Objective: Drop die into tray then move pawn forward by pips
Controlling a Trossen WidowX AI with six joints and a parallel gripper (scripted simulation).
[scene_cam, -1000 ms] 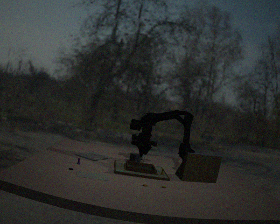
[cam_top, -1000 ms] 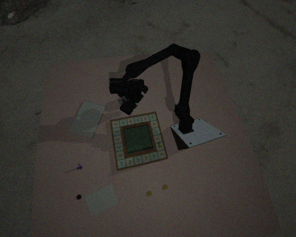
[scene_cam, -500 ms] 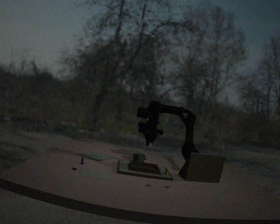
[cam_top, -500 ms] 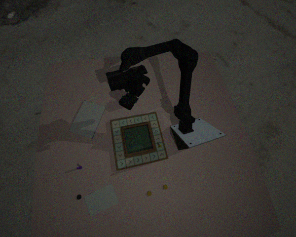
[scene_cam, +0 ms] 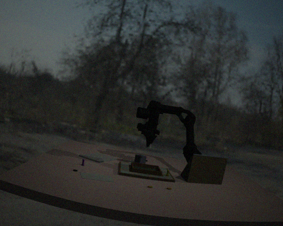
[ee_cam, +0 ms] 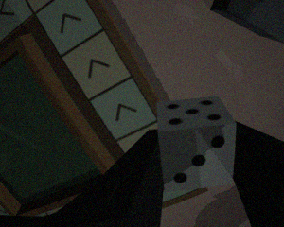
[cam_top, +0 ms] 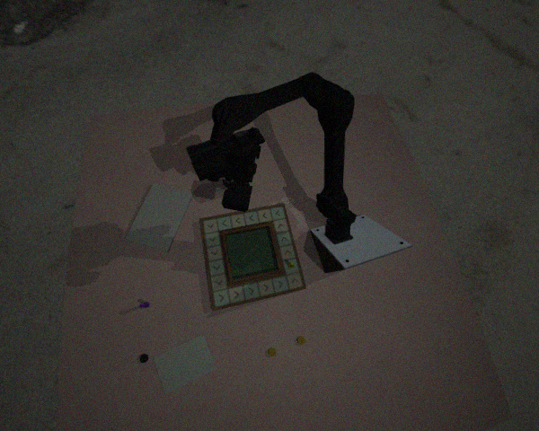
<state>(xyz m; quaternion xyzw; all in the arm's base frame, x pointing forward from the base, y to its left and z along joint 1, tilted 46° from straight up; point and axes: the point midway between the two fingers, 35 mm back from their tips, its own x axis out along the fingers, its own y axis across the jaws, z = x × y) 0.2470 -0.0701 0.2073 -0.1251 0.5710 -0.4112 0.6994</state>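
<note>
My gripper tip is now 90 mm past the yellow pawn, 240 mm to the right of it and 100 mm above it. Also, from my gripper tip: green dice tray 20 mm ahead, 170 mm to the left, 120 mm below; then white die right at my gripper tip; then purple piece 360 mm ahead, 230 mm to the left, 110 mm below.
</note>
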